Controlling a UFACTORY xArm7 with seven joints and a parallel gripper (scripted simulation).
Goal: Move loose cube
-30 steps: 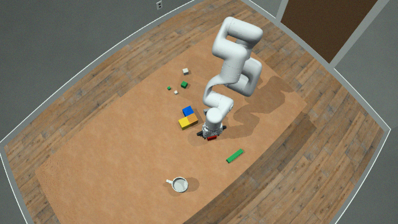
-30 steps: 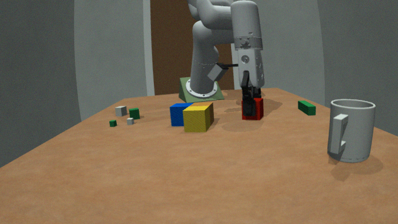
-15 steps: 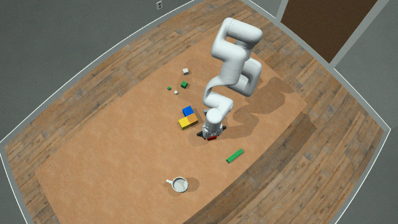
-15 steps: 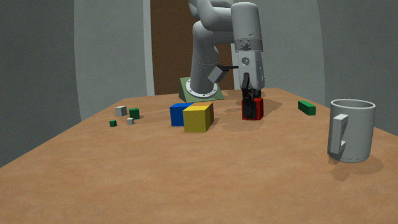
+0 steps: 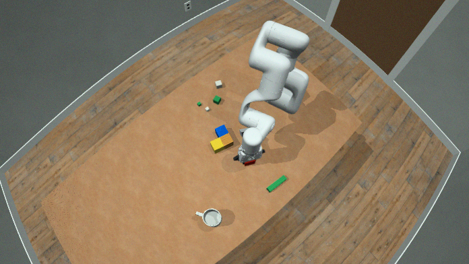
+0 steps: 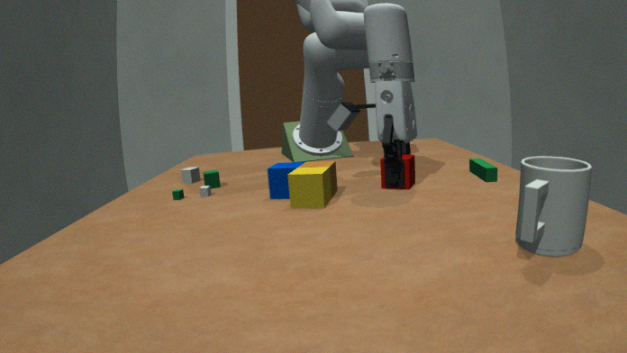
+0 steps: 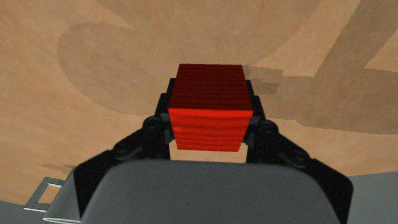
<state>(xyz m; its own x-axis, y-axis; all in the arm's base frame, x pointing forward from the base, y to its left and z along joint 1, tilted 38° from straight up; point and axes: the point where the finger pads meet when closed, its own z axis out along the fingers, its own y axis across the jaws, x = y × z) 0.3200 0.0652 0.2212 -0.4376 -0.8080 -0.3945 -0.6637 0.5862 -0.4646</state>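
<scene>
Right now my hand is right at the red cube. From my hand the other things lie so: yellow cube 15 cm to the right, 5 cm ahead; then green bar 18 cm to the left, 1 cm below; then orange cube 13 cm to the right.
</scene>
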